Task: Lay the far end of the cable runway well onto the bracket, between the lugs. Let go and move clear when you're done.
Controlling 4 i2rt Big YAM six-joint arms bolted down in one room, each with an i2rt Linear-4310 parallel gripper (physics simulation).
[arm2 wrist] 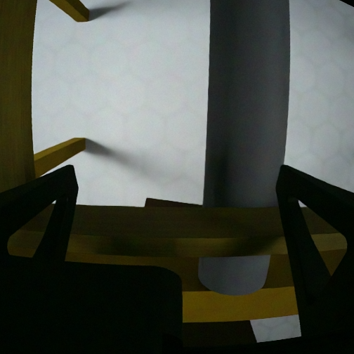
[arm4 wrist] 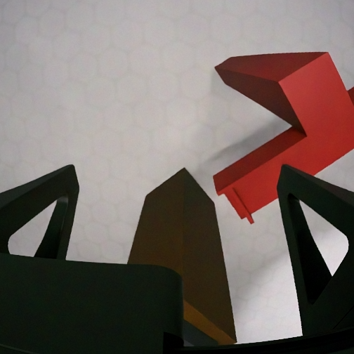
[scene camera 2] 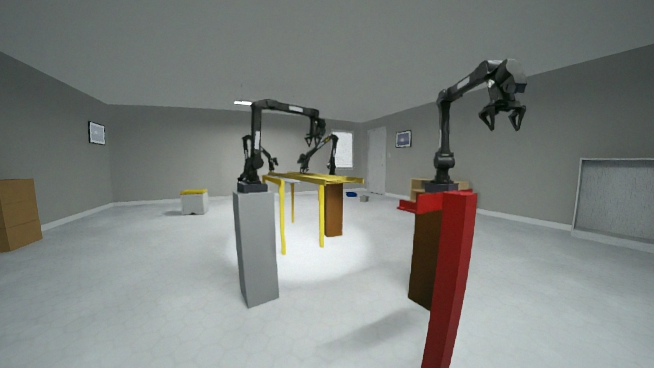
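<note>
The long yellow runway (scene camera 2: 345, 179) lies roughly level on yellow legs in scene camera 2, its near end apart from the red bracket (scene camera 2: 422, 202) (arm4 wrist: 320, 120). The bracket sits at the top of a red post (scene camera 2: 456, 250). Arm2's gripper (arm2 wrist: 177, 167) is open above a yellow crossbar (arm2 wrist: 150, 221); whether that bar is runway or stand cannot be told. Arm4's gripper (arm4 wrist: 177, 167) is open, with the bracket to the right beyond its fingers. In scene camera 2 the right front arm's gripper (scene camera 2: 503, 129) is open, high up; the other arms' fingers are too small to judge.
A brown pedestal (scene camera 2: 424, 260) stands behind the red post, and a grey pedestal (scene camera 2: 257, 250) stands at left front. Another brown pedestal (scene camera 2: 333, 210) stands beyond the runway. Yellow legs (scene camera 2: 321, 220) (arm2 wrist: 62, 150) stand on the floor. A grey column (arm2 wrist: 247, 100) shows in arm2's view.
</note>
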